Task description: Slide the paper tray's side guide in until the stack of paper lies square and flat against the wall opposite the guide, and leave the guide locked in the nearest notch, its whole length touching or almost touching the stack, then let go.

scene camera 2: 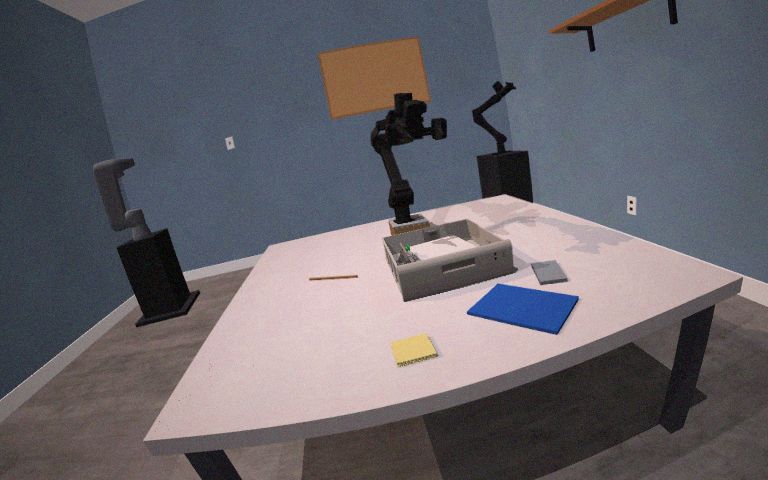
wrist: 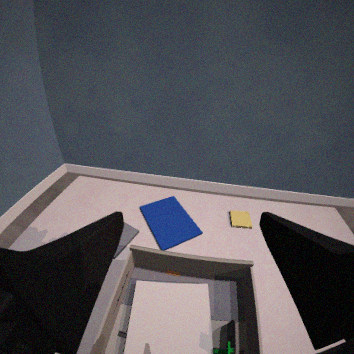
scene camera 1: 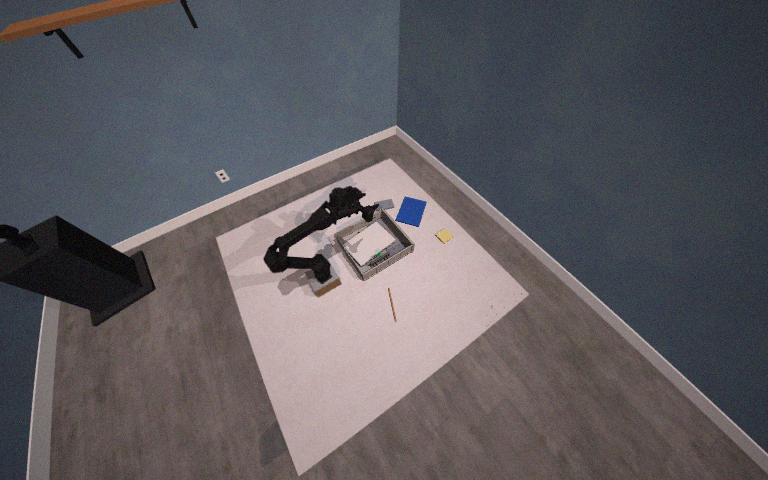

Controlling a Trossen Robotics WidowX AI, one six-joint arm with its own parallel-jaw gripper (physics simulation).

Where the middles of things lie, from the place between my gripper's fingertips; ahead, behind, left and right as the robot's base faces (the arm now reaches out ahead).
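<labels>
From my hand, the white paper stack (scene camera 1: pixel 363 247) is 35 cm below, 4 cm behind and 1 cm to the left. The blue book (scene camera 2: pixel 544 311) sits 38 cm below my hand, and it is also 33 cm ahead of it and 3 cm to the left of it. Then there is the yellow sticky pad (scene camera 2: pixel 418 348), which is well below my hand, a long way ahead of it and a good way to the right of it.
</labels>
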